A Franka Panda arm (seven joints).
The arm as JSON. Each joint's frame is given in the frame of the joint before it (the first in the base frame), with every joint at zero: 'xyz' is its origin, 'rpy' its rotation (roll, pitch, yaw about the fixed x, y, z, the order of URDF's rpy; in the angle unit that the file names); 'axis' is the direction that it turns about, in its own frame. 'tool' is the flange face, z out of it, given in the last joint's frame.
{
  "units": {
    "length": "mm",
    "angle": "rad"
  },
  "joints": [
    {
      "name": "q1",
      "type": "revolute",
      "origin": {
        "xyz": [
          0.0,
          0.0,
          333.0
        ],
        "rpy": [
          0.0,
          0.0,
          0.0
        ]
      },
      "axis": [
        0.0,
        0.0,
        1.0
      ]
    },
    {
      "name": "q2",
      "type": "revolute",
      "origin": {
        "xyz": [
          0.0,
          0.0,
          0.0
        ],
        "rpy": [
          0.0,
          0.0,
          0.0
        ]
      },
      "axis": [
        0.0,
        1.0,
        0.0
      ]
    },
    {
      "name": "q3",
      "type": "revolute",
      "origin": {
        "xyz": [
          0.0,
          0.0,
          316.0
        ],
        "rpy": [
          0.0,
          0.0,
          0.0
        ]
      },
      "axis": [
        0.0,
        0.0,
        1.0
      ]
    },
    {
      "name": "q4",
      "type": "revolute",
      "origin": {
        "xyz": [
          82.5,
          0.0,
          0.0
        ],
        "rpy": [
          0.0,
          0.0,
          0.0
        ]
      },
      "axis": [
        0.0,
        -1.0,
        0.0
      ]
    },
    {
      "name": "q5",
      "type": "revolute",
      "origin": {
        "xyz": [
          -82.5,
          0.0,
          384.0
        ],
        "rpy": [
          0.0,
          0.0,
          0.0
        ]
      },
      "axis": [
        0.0,
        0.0,
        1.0
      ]
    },
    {
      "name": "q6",
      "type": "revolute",
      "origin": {
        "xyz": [
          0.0,
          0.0,
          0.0
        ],
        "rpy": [
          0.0,
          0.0,
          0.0
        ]
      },
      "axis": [
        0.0,
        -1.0,
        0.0
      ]
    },
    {
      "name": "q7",
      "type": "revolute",
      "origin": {
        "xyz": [
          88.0,
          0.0,
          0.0
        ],
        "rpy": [
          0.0,
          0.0,
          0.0
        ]
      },
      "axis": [
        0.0,
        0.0,
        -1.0
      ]
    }
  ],
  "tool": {
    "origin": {
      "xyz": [
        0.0,
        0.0,
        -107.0
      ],
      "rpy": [
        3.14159,
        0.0,
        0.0
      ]
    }
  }
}
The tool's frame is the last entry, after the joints.
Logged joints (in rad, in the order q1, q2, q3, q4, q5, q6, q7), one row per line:
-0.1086, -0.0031, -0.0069, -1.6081, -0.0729, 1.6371, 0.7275
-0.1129, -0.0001, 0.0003, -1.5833, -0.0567, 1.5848, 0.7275
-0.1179, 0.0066, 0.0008, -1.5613, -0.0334, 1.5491, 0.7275
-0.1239, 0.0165, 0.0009, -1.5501, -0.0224, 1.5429, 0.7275
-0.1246, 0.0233, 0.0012, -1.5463, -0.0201, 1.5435, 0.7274
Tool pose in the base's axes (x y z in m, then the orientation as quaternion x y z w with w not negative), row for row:
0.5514, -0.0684, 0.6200, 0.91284, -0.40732, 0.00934, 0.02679
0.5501, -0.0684, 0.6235, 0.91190, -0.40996, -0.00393, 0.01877
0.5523, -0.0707, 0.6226, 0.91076, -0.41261, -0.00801, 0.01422
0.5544, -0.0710, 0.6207, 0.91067, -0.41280, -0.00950, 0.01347
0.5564, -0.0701, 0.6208, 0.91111, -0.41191, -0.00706, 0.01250
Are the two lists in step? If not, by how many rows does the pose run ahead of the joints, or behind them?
The pose runs 1 row ahead of the joints: the pose in row i belongs to the joints in row i + 1.
